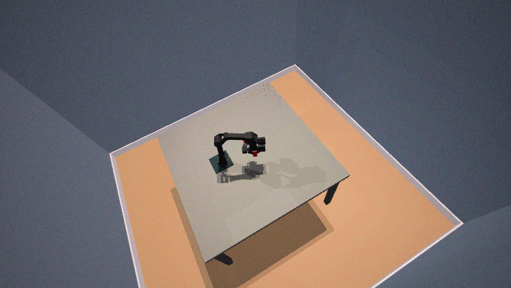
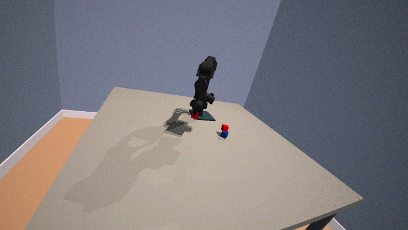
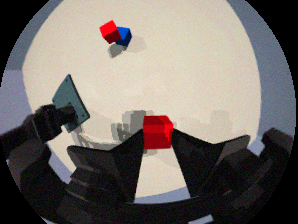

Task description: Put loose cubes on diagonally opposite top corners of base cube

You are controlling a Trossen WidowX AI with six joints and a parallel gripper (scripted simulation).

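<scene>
The blue cube is 30 mm ahead of my gripper tip, 210 mm to the left of it and 100 mm below it.
</scene>
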